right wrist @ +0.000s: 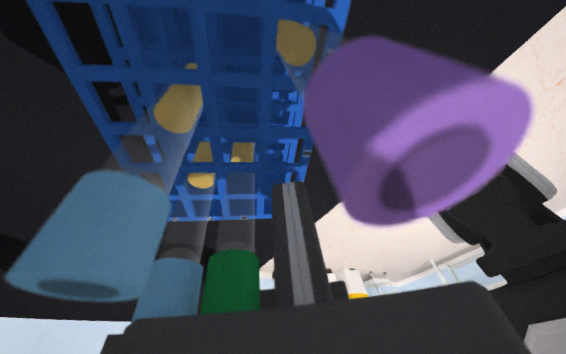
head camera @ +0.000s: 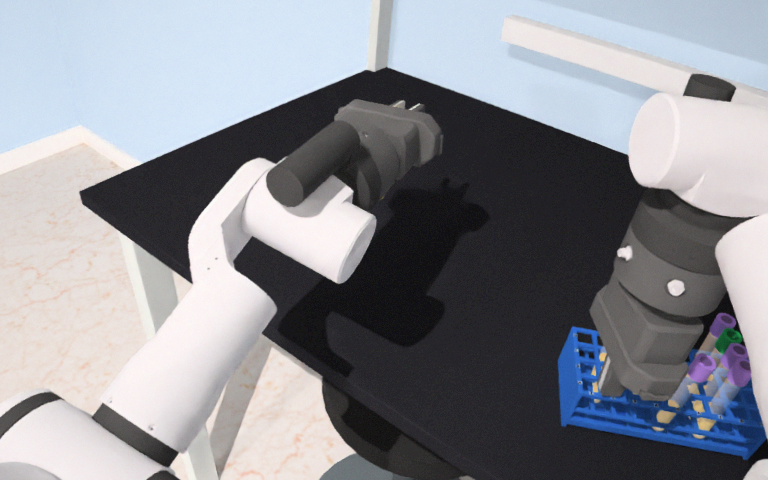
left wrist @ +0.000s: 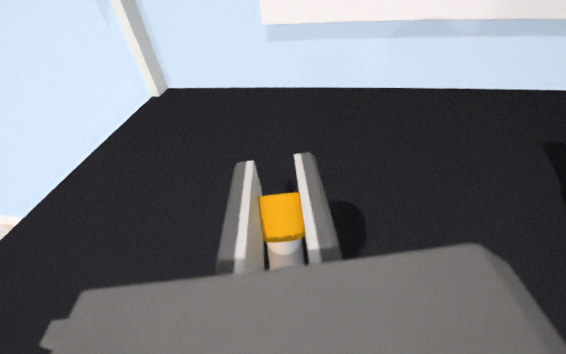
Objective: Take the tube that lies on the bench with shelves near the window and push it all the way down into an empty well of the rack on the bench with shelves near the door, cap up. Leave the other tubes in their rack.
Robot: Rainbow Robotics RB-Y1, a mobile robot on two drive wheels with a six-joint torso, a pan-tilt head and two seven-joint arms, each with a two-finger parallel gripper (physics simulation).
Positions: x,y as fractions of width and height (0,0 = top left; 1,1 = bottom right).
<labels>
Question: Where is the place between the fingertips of my left gripper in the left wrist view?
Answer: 0.49,0.49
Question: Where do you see a blue rack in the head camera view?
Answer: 0.82,0.87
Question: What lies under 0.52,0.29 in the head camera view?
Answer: My left gripper.
</labels>
